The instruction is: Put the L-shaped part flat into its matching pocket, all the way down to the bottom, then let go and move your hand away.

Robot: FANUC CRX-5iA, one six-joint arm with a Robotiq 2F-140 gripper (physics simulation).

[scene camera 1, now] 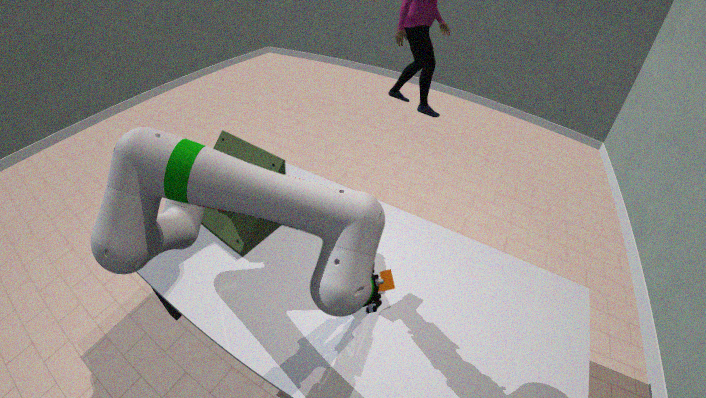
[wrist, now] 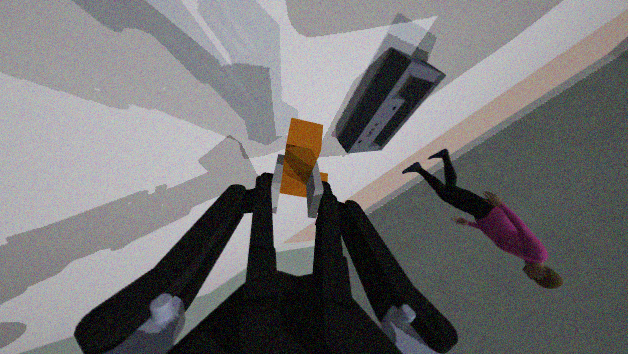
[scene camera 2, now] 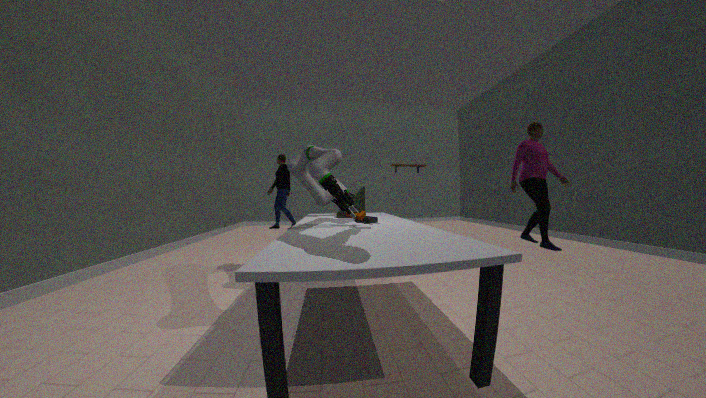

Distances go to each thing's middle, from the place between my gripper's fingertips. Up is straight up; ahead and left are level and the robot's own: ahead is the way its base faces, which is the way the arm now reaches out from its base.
My hand is 1 cm past the orange L-shaped part [wrist: 304,141].
